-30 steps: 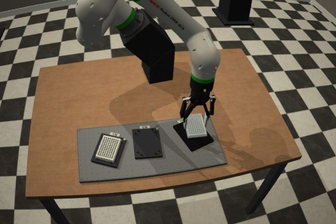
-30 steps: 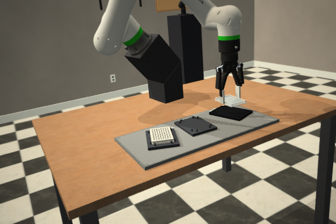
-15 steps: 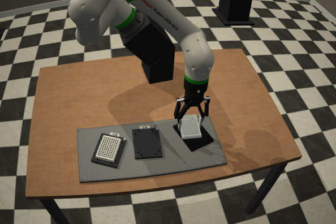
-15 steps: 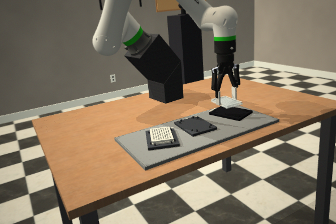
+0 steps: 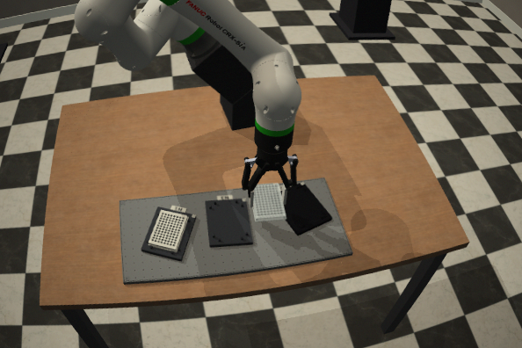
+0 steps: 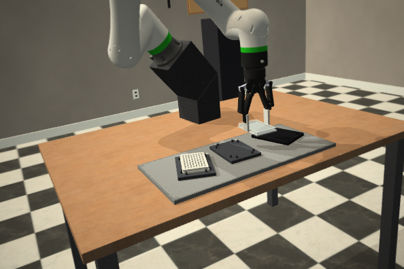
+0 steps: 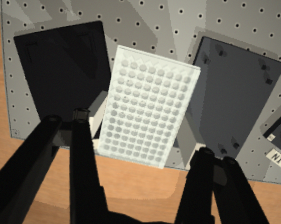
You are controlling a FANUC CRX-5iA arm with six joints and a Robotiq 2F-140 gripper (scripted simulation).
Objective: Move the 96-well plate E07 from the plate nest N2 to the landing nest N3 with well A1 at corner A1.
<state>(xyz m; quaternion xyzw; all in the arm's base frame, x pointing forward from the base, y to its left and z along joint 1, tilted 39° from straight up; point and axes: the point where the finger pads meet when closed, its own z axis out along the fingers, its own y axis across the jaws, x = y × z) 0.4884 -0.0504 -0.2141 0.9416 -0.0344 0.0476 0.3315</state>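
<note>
Now: the landing nest N3 1 cm ahead of my hand, 11 cm to the right of it and 8 cm below it. From my hand the other things lie so: N2 label: 10 cm behind, 8 cm to the left, 9 cm below; then plate nest N2: 10 cm to the left, 8 cm below; then plate: 2 cm below.
</note>
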